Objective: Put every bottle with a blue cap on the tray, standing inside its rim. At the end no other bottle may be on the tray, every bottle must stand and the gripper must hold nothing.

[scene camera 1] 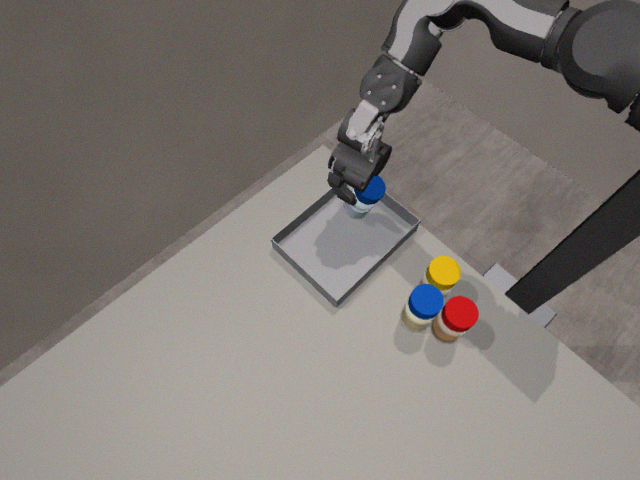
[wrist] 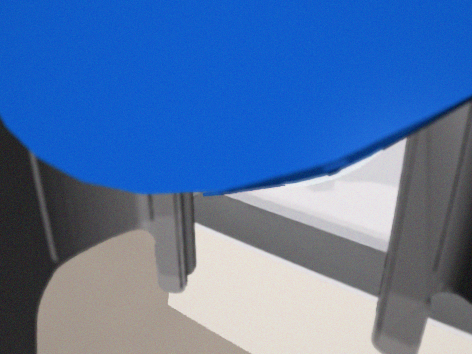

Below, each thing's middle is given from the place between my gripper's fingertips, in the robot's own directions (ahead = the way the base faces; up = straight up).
The blue-capped bottle (scene camera 1: 375, 190) is 30 mm to the left of my hand, 10 mm below it and 10 mm behind it. The rest, counted from my hand: yellow-capped bottle (scene camera 1: 443, 272) 240 mm to the left, 20 mm below, 20 mm ahead; then grey tray (scene camera 1: 335, 253) 60 mm ahead, 50 mm to the left, 50 mm below; then red-capped bottle (scene camera 1: 459, 314) 310 mm to the left, 50 mm ahead, 20 mm below.
